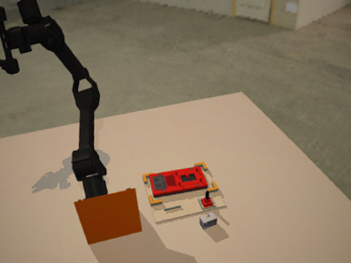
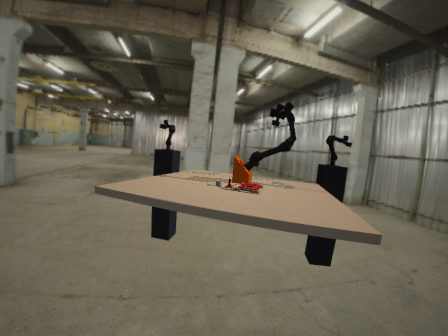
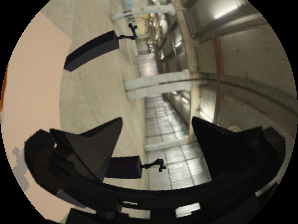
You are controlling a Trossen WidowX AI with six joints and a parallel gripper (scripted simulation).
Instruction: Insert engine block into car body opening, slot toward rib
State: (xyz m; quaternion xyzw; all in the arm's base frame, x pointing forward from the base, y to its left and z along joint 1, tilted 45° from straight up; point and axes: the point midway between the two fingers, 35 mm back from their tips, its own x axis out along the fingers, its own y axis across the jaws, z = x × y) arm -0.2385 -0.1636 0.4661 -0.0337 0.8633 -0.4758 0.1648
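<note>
The engine block lies 530 mm ahead of my gripper tip, 360 mm to the right of it and 570 mm below it. Round my gripper tip: pale base plate 530 mm ahead, 180 mm to the right, 580 mm below.
</note>
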